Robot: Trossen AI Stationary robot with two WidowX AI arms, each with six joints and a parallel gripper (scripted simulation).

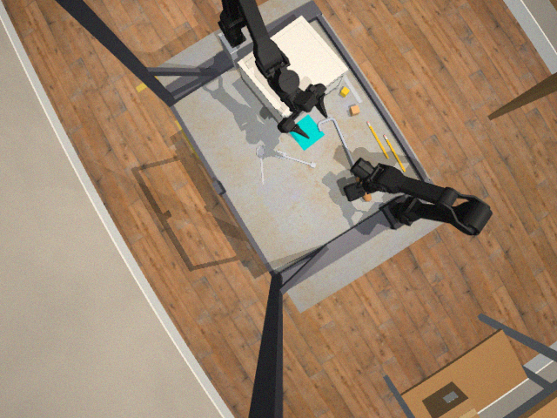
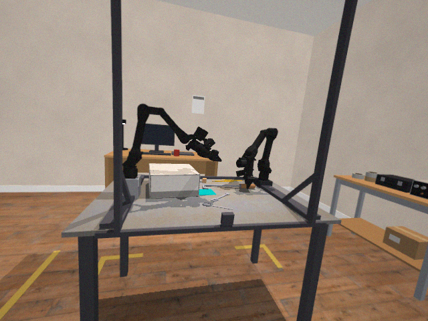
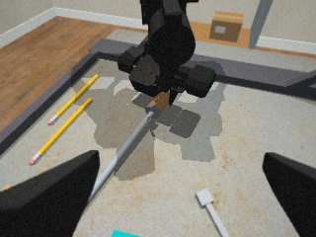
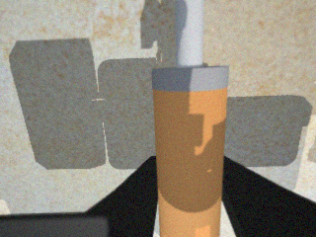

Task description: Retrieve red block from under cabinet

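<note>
Right now the teal square is 32 cm to the left of my right hand, 4 cm below it and 1 cm behind it. The rest, counted from my right hand: fork: 27 cm to the left, 12 cm behind, 3 cm below; wooden cube: 25 cm to the left, 20 cm ahead, 2 cm below; yellow cube: 33 cm to the left, 23 cm ahead, 3 cm below.
</note>
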